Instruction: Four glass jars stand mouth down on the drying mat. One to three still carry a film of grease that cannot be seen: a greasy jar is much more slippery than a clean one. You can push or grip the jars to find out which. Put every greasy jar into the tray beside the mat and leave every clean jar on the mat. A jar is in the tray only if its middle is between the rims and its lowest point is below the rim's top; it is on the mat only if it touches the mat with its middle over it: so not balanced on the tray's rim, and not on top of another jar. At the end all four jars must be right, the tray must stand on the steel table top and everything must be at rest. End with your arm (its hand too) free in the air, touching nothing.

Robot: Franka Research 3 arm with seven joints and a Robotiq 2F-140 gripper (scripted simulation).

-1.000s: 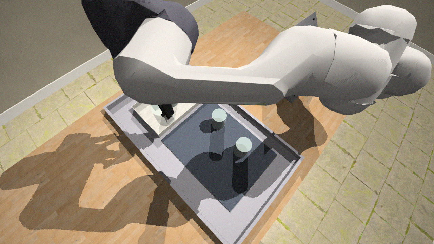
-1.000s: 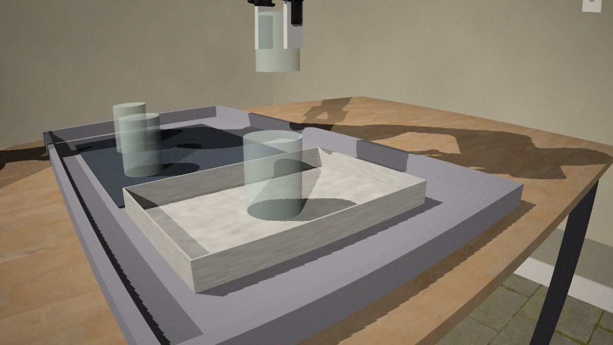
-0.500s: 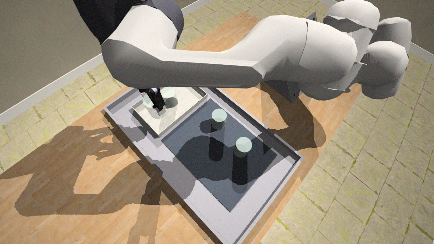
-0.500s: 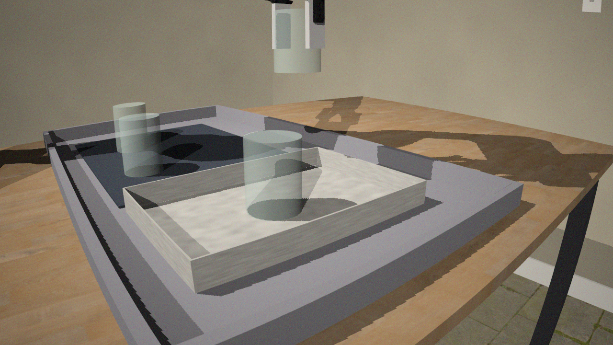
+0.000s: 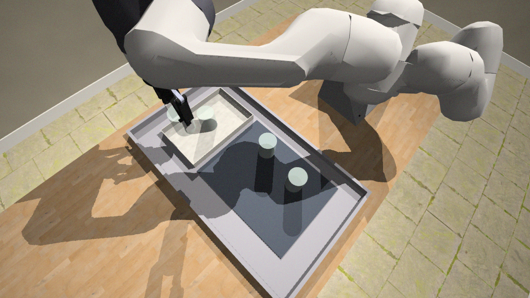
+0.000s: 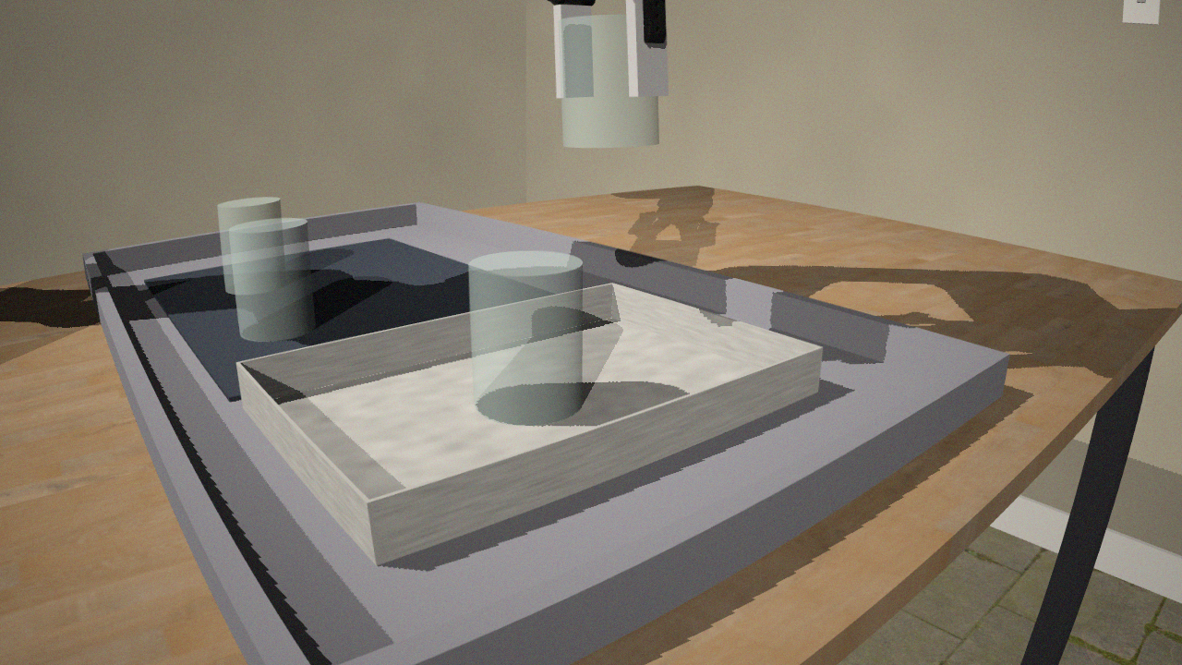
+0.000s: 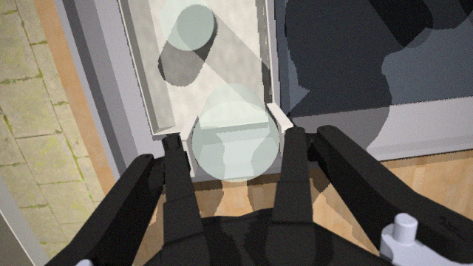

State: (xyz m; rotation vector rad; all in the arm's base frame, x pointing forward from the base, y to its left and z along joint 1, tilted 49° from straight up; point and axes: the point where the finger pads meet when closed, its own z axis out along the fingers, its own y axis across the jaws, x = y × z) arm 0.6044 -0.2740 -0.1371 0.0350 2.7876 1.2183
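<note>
My hand is 9 cm past the tray, 4 cm to the left of it and 20 cm above it. From my hand the other things lie so: dark drying mat: 9 cm behind, 28 cm to the left, 21 cm below; steel table top: 8 cm behind, 17 cm to the left, 21 cm below.
</note>
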